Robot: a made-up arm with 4 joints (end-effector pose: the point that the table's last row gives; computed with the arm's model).
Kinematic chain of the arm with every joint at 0, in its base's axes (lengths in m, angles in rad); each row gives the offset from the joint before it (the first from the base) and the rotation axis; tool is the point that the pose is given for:
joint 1: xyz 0 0 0.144 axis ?
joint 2: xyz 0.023 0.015 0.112 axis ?
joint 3: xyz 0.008 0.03 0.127 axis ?
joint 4: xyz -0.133 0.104 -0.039 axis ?
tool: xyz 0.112 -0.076 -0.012
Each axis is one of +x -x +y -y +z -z.
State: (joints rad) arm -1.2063 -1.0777 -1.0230 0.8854
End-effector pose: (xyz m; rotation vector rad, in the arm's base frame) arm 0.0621 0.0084 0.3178 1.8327 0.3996 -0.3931
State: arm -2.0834 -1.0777 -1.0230 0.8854
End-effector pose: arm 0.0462 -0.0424 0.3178 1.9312 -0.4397 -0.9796
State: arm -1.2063 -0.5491 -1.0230 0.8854
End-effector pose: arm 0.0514 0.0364 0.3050 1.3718 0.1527 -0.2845
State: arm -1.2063 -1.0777 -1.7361 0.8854
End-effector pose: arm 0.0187 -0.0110 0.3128 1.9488 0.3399 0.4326
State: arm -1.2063 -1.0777 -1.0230 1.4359
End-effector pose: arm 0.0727 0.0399 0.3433 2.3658 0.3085 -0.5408
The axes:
joint 1: +z
joint 2: -y
joint 3: -z
joint 4: +x

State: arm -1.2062 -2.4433 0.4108 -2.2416
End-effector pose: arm 0.2027 -0.0167 0.1081 -0.1358 1.4957 1.6775
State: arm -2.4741 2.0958 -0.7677 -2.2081
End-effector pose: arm 0.1281 -0.0656 0.0877 1.5665 -0.8158 0.2996
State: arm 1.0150 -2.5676 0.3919 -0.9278
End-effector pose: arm -0.0339 0.1315 0.1331 2.0737 -1.8892 -1.2431
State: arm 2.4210 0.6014 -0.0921 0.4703
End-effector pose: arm -0.0445 -0.0735 0.2819 0.9202 0.2699 2.5136
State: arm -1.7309 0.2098 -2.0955 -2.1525
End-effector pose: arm -0.0236 0.1119 0.3900 -2.3206 -0.3631 0.2979
